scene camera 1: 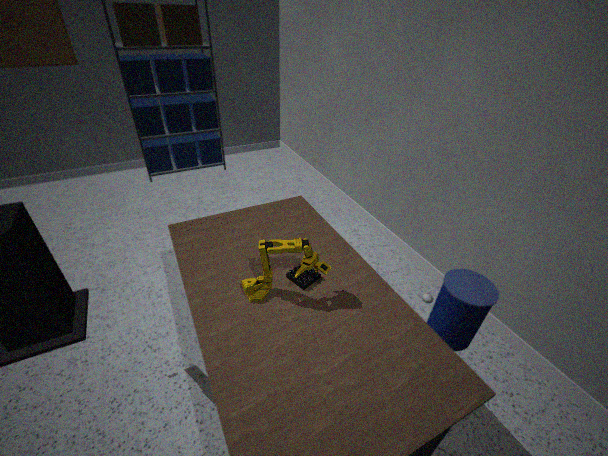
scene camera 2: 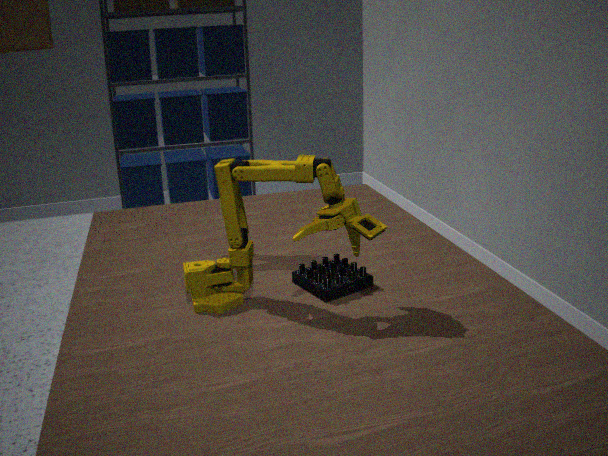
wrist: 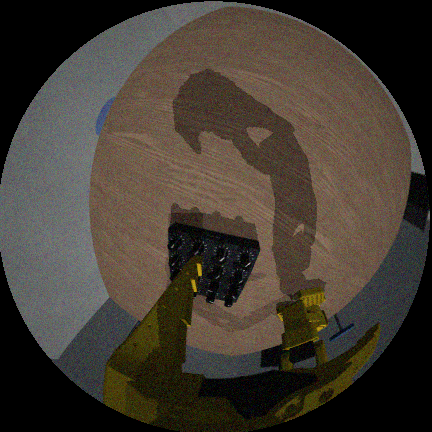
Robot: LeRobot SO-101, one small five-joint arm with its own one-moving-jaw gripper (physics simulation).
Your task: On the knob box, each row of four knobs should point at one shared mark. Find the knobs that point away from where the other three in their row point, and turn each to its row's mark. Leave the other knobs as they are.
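Seen in the pictures: end effector, tool point: (scene camera 1: 316, 272) (scene camera 2: 355, 254) (wrist: 201, 262); arm's base, origin of the base link: (scene camera 1: 260, 290) (scene camera 2: 226, 298) (wrist: 294, 301).
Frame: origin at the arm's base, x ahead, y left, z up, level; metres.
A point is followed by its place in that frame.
The black knob box (scene camera 1: 304, 280) @[y -0.059, x 0.173, z 0.039 m] (scene camera 2: 327, 292) @[y -0.074, x 0.166, z 0.020 m] (wrist: 215, 237) @[y -0.059, x 0.210, z 0.018 m] lies on the table, with upright black knobs in rows on its top. My gripper (scene camera 2: 325, 246) (wrist: 287, 292) is wide open and empty. In scene camera 2 it hangs above the box, one jaw pointing down over the box's far right part and the other reaching out to the left. In the wrist view the left jaw's tip covers part of the box and hides some knobs; the other jaw is at the lower right. The knobs are too dark and small to tell where each one points.
The wooden table (scene camera 1: 320, 370) @[y -0.414, x 0.052, z 0.000 m] (scene camera 2: 300, 390) @[y -0.311, x 0.054, z 0.000 m] (wrist: 350, 125) @[y -0.304, x 0.113, z 0.000 m] carries the arm's yellow base (scene camera 1: 256, 289) @[y -0.010, x -0.021, z 0.026 m] (scene camera 2: 215, 287) @[y 0.012, x -0.017, z 0.018 m] (wrist: 301, 322) @[y -0.026, x 0.041, z 0.069 m], left of the box in both scene views. The arm's shadow falls beside the box. A blue cylinder (scene camera 1: 462, 310) stands beyond the table's right edge.
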